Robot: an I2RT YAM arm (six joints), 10 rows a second.
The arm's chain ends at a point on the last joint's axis. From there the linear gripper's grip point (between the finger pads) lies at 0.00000 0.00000 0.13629 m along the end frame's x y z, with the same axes.
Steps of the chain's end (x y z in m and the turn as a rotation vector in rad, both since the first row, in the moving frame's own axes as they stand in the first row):
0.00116, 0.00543, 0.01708, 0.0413, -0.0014, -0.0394
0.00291, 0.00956, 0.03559, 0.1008, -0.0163, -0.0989
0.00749, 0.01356, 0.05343, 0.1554, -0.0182, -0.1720
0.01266, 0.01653, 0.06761, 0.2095, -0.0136, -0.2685
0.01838, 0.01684, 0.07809, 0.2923, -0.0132, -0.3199
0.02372, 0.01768, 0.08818, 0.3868, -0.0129, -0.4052
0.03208, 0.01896, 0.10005, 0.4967, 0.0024, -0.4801
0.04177, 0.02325, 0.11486, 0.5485, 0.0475, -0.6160
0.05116, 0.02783, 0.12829, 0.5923, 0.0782, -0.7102
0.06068, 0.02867, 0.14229, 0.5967, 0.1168, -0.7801
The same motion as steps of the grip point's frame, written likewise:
0.00086, -0.00019, 0.01696, 0.0413, -0.0014, -0.0394
0.00002, -0.00402, 0.03488, 0.1008, -0.0163, -0.0989
0.00322, -0.00722, 0.05177, 0.1554, -0.0182, -0.1720
0.00705, -0.01123, 0.06464, 0.2095, -0.0136, -0.2685
0.01036, -0.02148, 0.07235, 0.2923, -0.0132, -0.3199
0.01165, -0.03197, 0.07824, 0.3868, -0.0129, -0.4052
0.01677, -0.04355, 0.08390, 0.4967, 0.0024, -0.4801
0.02579, -0.04517, 0.09535, 0.5485, 0.0475, -0.6160
0.03369, -0.04532, 0.10566, 0.5923, 0.0782, -0.7102
0.04491, -0.04575, 0.11909, 0.5967, 0.1168, -0.7801

